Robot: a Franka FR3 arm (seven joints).
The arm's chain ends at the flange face. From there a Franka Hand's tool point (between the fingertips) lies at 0.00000 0.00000 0.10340 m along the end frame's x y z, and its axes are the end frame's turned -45 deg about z.
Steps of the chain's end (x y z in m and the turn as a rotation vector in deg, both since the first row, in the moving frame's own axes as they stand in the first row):
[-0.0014, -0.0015, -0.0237, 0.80, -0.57, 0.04]
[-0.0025, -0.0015, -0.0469, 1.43, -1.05, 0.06]
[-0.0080, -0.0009, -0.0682, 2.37, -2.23, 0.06]
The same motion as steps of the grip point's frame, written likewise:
[0.0004, -0.0038, -0.0237, 0.97, 0.16, 0.04]
[-0.0002, -0.0060, -0.0469, 1.75, 0.27, 0.06]
[-0.0048, -0.0122, -0.0684, 3.25, 0.10, 0.06]

